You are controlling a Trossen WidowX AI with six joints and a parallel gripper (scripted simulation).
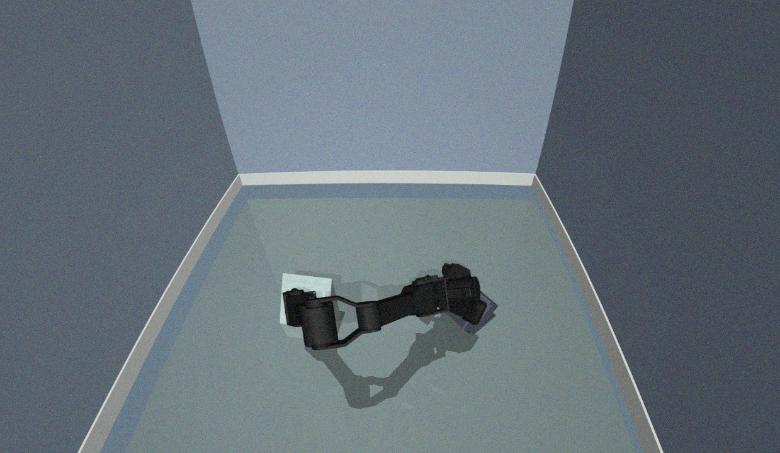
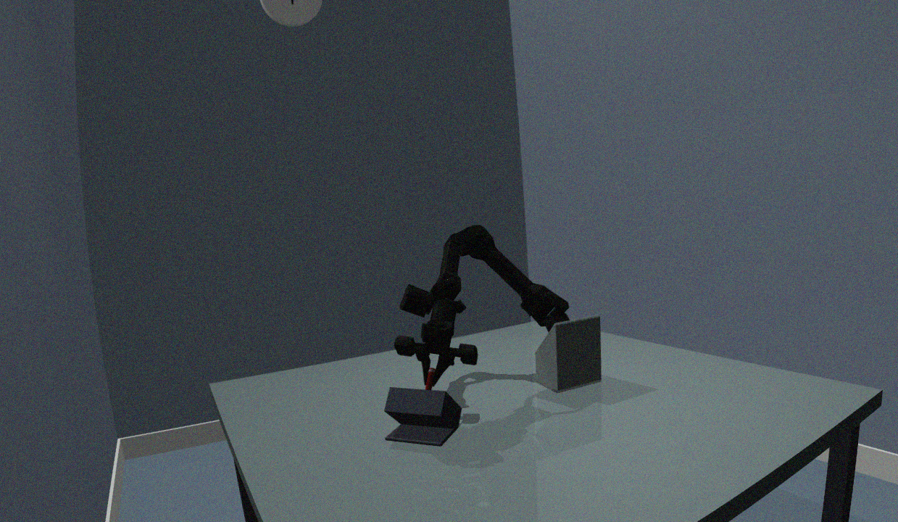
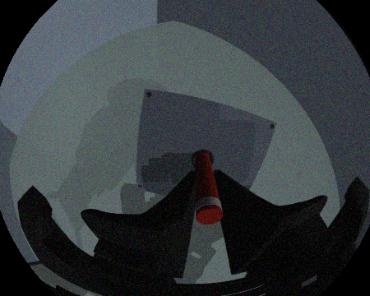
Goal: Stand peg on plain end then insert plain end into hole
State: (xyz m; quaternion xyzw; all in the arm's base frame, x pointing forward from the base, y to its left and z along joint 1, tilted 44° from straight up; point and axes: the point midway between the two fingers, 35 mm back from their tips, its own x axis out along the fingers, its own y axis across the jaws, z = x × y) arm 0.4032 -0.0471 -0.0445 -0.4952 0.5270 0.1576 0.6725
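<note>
The panel lies 3 cm ahead of my gripper tip, 2 cm to the left of it and 4 cm below it. Also, from my gripper tip: peg 1 cm behind, 1 cm to the right, 1 cm above.
</note>
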